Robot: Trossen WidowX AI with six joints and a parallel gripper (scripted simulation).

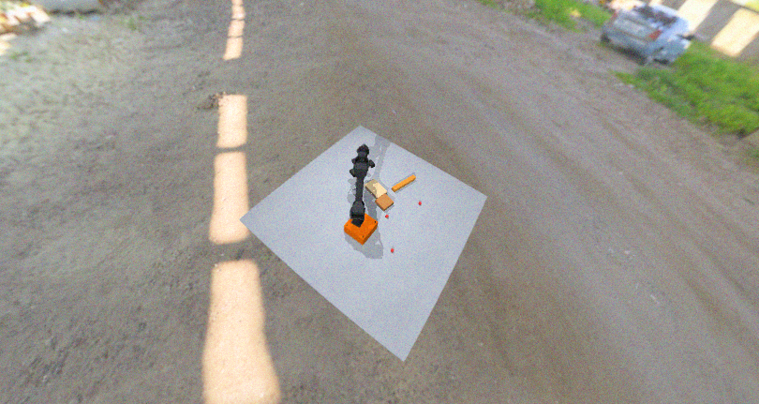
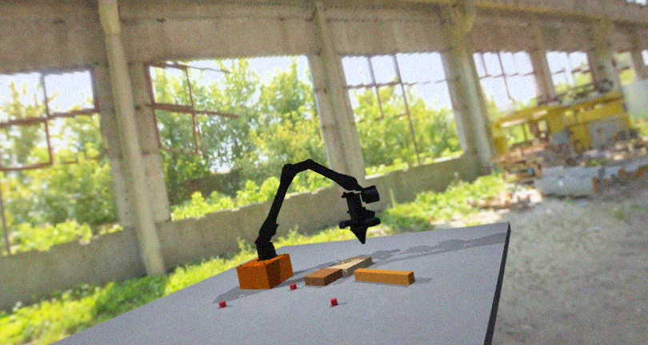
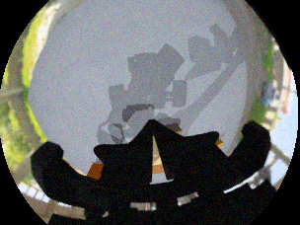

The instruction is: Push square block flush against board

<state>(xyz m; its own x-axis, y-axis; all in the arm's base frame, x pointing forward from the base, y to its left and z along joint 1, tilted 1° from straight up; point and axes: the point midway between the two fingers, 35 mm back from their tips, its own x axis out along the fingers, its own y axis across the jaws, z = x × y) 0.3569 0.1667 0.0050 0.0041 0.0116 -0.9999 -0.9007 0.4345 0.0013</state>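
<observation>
Now: gripper tip 130 mm to the left of the pale tan flat block, 50 mm above it and 30 mm past it. Also, from my gripper tip: long orange board: 300 mm to the right, 140 mm ahead, 50 mm below; then brown square block: 240 mm to the right, 100 mm behind, 50 mm below.
</observation>
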